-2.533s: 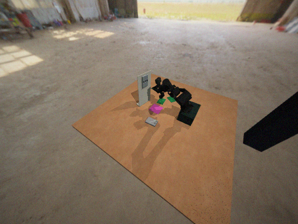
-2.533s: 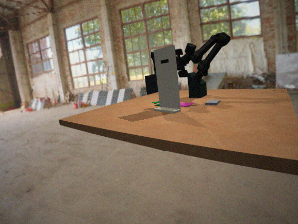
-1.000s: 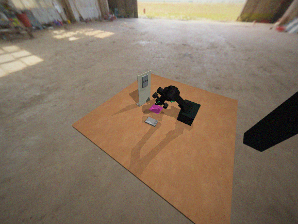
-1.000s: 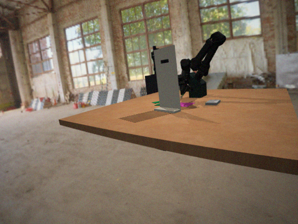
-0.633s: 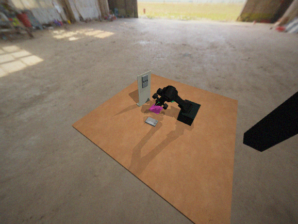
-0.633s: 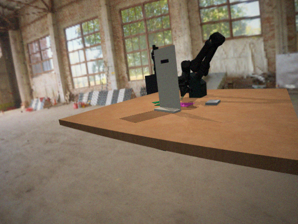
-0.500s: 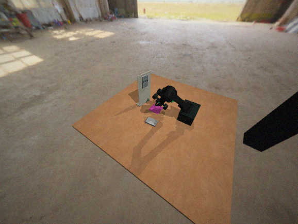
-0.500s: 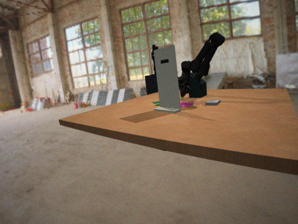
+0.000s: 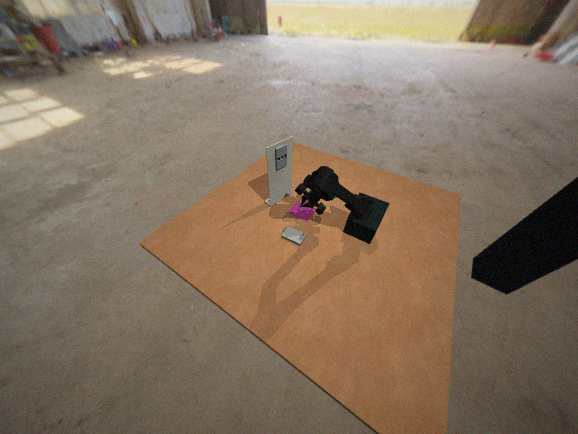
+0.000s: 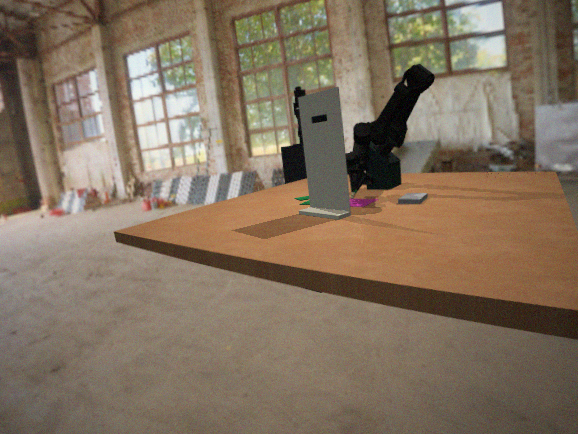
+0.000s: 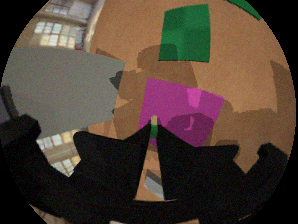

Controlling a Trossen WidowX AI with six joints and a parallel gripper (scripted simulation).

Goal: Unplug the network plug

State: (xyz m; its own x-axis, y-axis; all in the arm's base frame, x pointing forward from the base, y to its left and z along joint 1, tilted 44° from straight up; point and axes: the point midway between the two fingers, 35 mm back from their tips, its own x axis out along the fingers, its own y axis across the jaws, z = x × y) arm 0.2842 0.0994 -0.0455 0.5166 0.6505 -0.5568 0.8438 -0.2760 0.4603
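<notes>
The magenta square lies 10 mm behind my gripper tip and 40 mm below it. From my gripper tip the other things lie so: upright panel 150 mm ahead, 130 mm above; then plug 10 mm ahead; then grey plate 80 mm behind, 180 mm to the left, 30 mm below.
</notes>
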